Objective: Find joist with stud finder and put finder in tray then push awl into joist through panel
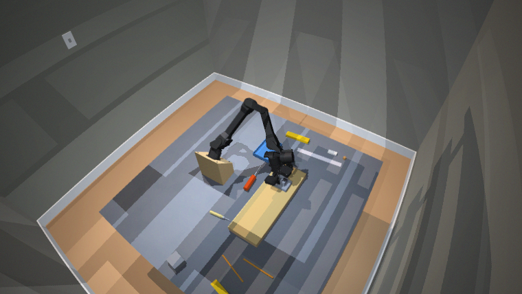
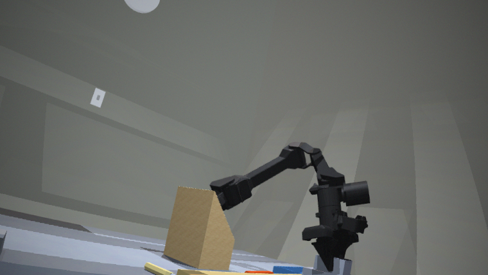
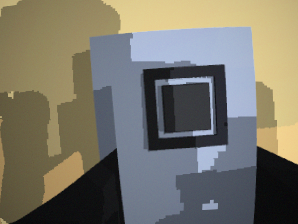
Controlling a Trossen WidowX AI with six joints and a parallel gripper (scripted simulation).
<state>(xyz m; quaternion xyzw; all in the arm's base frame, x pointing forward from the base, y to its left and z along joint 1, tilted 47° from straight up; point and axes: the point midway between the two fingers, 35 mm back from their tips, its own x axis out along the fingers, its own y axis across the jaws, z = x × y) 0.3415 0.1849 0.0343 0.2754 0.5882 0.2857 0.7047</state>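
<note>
My gripper tip is now 23 cm past the blue tray, 18 cm to the right of it and 5 cm above it. From my gripper tip the other things lie so: awl 14 cm behind, 35 cm to the right, 6 cm below; then white piece 12 cm ahead, 41 cm to the left, 6 cm below; then grey stud finder 1 cm ahead, 2 cm above.
</note>
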